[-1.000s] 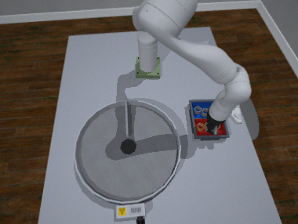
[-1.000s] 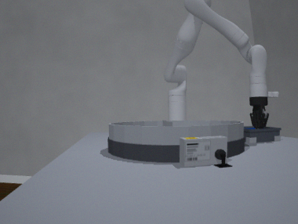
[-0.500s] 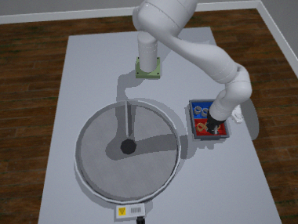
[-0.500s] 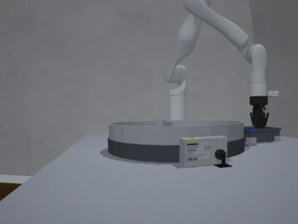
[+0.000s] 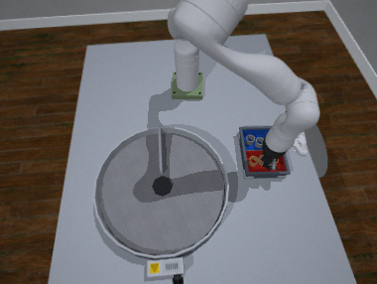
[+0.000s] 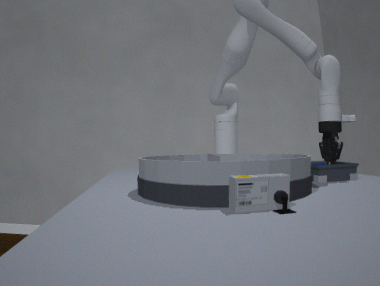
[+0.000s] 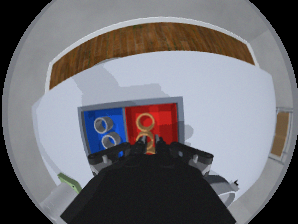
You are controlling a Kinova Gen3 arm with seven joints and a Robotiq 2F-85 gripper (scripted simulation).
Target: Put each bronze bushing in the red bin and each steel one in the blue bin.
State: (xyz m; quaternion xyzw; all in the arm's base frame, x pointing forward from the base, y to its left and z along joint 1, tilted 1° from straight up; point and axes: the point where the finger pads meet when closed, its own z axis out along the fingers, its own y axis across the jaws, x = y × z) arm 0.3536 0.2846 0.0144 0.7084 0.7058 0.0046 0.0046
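Right now my hand is 40 mm past the bin and 10 mm above it. The rest, counted from my hand: round grey turntable 110 mm ahead, 350 mm to the right, 20 mm above.
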